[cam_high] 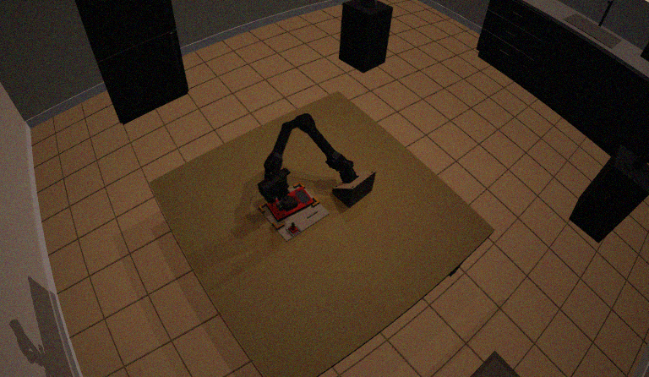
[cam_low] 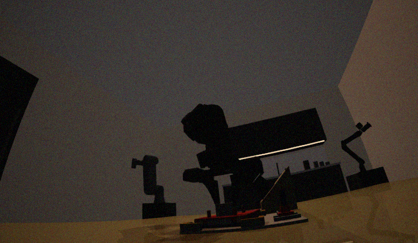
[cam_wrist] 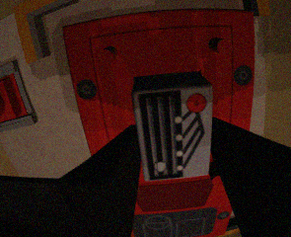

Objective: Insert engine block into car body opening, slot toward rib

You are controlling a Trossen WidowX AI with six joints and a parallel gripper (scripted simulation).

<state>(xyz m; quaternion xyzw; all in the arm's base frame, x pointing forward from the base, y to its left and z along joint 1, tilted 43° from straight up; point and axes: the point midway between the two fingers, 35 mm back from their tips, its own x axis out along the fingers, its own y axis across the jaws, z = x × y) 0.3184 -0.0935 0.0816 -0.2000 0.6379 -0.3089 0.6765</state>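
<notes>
My gripper tip is now 1 cm above the engine block. From my gripper tip the other things lie so: grey baseplate 3 cm to the left, 3 cm below, 2 cm behind.
</notes>
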